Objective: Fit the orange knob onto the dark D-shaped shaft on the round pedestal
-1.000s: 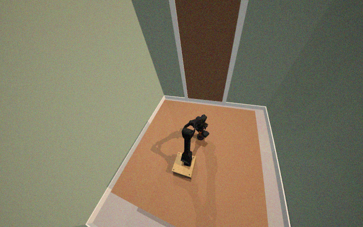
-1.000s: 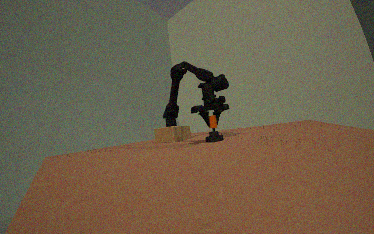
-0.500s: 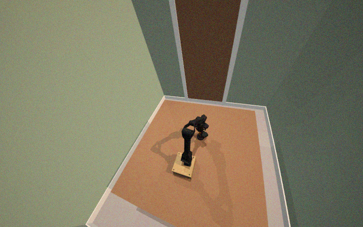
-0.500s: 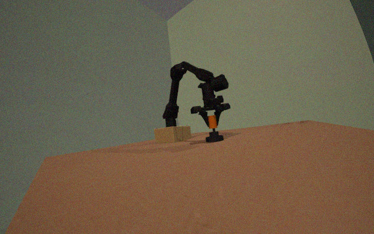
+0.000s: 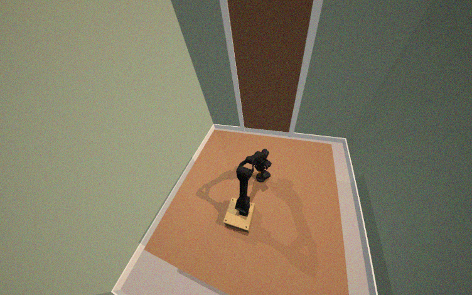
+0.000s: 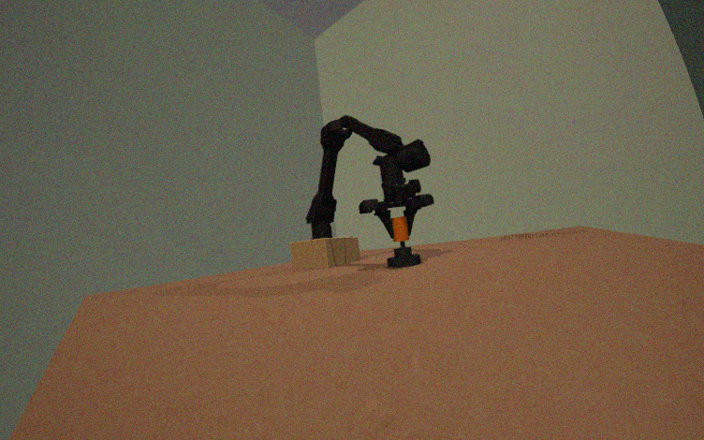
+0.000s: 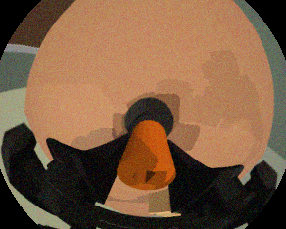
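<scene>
The orange knob is 20 mm above my gripper tip. From my gripper tip the other things lie so: round pedestal: 40 mm below.
</scene>
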